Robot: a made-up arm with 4 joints.
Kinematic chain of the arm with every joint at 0, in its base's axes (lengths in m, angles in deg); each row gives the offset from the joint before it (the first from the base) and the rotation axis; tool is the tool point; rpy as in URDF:
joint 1: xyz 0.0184 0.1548 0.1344 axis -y
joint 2: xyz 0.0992 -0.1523 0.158 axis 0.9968 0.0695 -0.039
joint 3: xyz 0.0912 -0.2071 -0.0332 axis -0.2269 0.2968 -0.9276
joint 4: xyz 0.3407 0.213 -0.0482 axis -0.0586 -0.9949 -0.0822
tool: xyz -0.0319 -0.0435 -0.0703 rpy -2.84 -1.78 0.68
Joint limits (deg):
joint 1: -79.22..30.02
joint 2: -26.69..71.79
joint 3: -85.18..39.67
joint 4: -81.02..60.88
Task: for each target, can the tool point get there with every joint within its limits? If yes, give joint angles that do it. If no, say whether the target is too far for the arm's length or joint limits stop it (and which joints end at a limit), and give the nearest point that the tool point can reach.
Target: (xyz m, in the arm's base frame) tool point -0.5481 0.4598 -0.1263
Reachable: no: joint limits stop it (at a limit: joint 1, joint 2, joint 3) | nearest point -0.1172 0.1397 -0.3882 | short by 0.597 m
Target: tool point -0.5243 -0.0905 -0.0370
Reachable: no: joint limits stop it (at a limit: joint 1, joint 3) | nearest point -0.1166 -0.0173 -0.3856 | short by 0.541 m
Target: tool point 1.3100 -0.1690 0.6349
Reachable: no: too far | nearest point 0.5801 -0.2065 0.3521 | short by 0.784 m
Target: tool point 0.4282 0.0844 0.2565
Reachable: yes | joints 2.00 51.87 -15.68 -41.43
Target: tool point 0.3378 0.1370 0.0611
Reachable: yes | joints -43.53 20.97 -48.59 -19.06
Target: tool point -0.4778 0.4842 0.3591
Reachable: no: joint limits stop it (at a limit: joint 1, joint 3, joint 4) | nearest point -0.0293 0.1871 0.4020 | short by 0.540 m
